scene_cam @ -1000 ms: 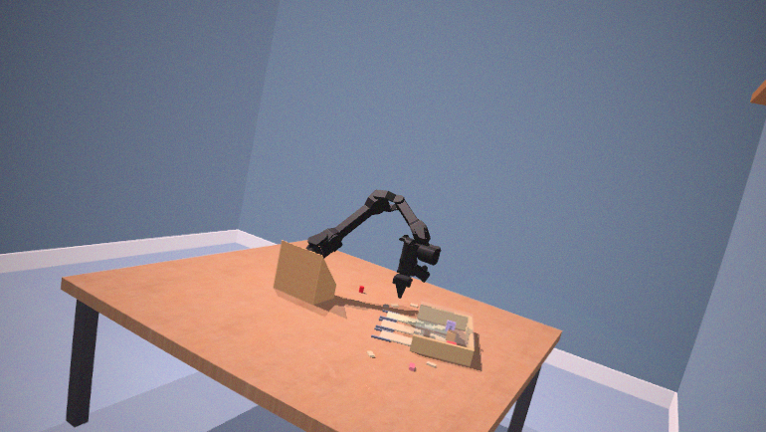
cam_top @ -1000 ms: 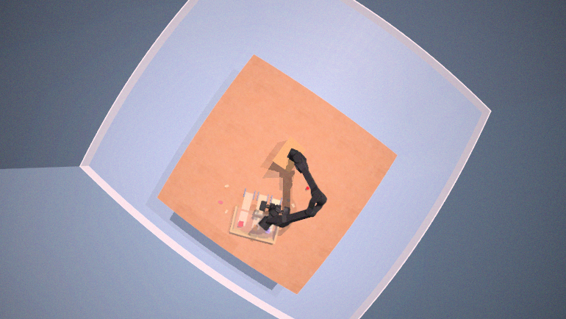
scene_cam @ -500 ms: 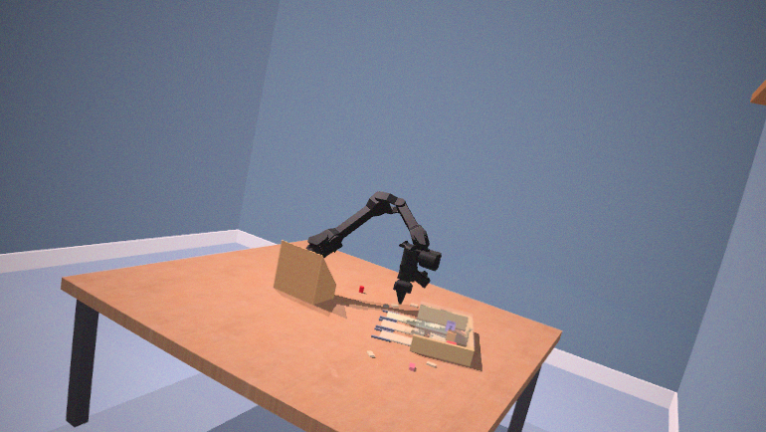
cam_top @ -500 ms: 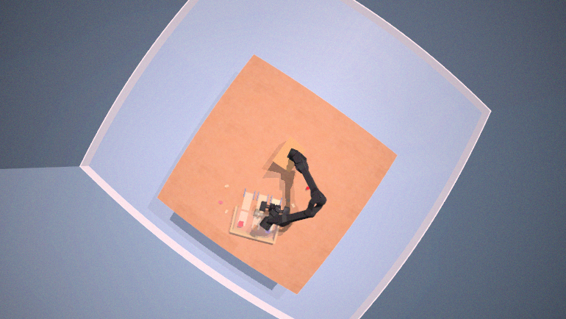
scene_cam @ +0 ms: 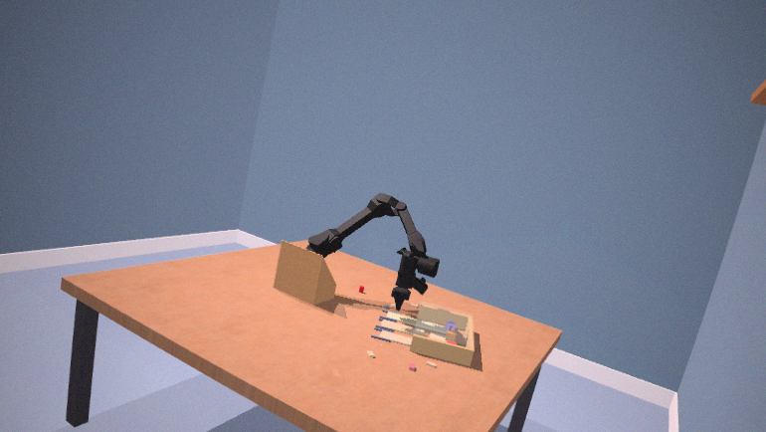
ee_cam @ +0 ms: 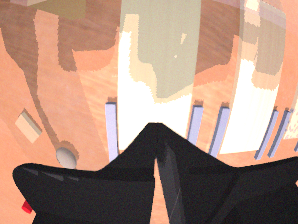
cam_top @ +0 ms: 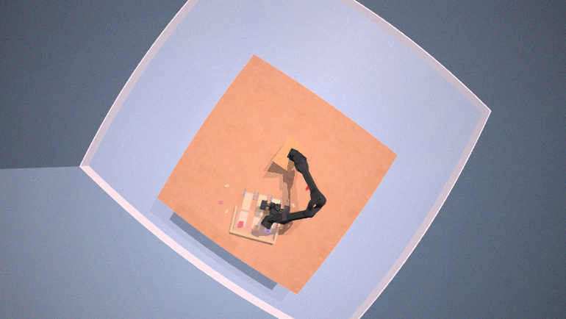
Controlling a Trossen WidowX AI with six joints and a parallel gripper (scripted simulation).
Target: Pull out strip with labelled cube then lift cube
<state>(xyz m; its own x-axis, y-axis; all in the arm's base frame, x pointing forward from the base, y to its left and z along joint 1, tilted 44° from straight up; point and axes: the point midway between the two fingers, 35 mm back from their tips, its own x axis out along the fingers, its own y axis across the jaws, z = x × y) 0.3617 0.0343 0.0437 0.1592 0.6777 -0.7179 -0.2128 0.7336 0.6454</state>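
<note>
Right now my gripper tip is 9 cm short of the one-piece strip, 3 cm above it and 2 cm to the right of it. From my gripper tip the other things lie so: pink bit: 35 cm to the right, 17 cm ahead, 2 cm below; red piece: 20 cm behind, 15 cm to the left, 2 cm below; purple cube marked n: 19 cm ahead, 4 cm to the left, 1 cm below.
</note>
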